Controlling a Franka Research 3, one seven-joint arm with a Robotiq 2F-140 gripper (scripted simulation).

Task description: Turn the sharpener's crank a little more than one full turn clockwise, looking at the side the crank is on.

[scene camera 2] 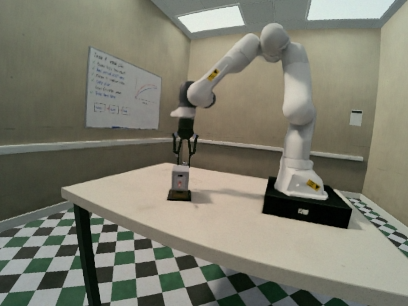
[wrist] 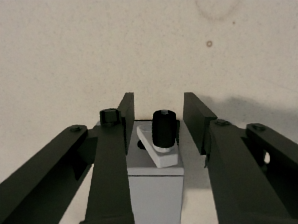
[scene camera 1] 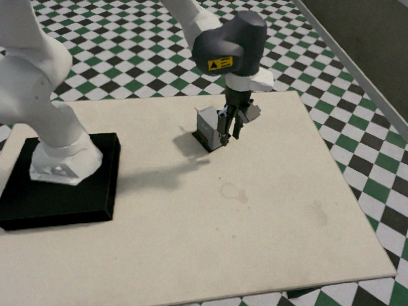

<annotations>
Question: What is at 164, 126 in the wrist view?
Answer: A black knob.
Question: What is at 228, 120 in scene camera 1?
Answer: My gripper.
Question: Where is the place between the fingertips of my gripper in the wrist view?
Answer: At 158, 105
</annotations>
